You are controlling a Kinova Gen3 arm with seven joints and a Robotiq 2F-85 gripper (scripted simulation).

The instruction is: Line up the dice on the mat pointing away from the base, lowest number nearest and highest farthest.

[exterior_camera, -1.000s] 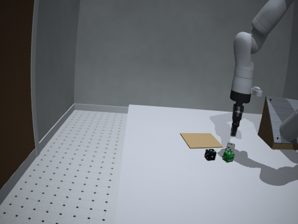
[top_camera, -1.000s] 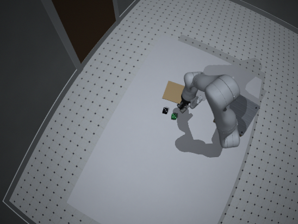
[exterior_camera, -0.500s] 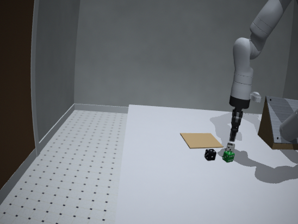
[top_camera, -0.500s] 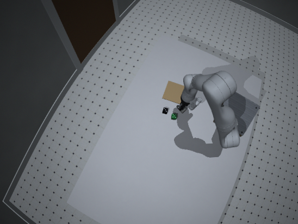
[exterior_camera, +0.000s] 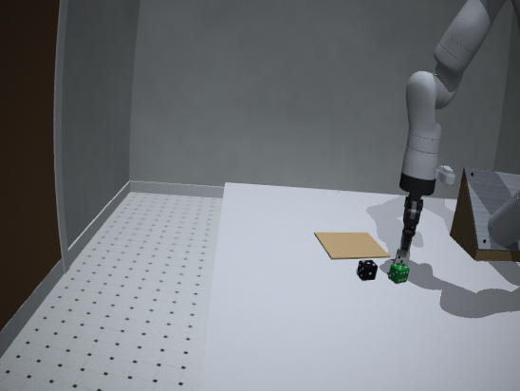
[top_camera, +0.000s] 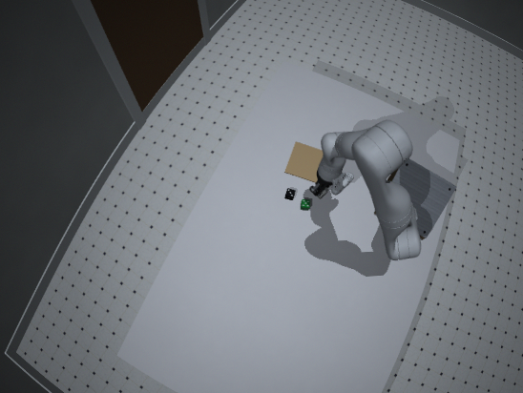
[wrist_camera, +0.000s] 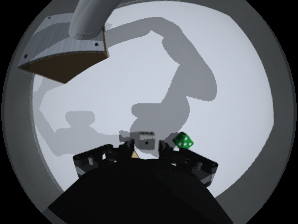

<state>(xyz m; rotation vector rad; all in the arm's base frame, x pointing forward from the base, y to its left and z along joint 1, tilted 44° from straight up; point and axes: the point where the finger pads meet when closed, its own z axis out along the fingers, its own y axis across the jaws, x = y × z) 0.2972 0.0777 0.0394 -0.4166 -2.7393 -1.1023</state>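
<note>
Right now my hand is 40 mm above the white die. Also, from my hand: black die (90 mm ahead, 60 mm to the left, 40 mm below); then green die (30 mm ahead, 70 mm to the left, 40 mm below); then tan mat (100 mm ahead, 90 mm to the right, 60 mm below).
</note>
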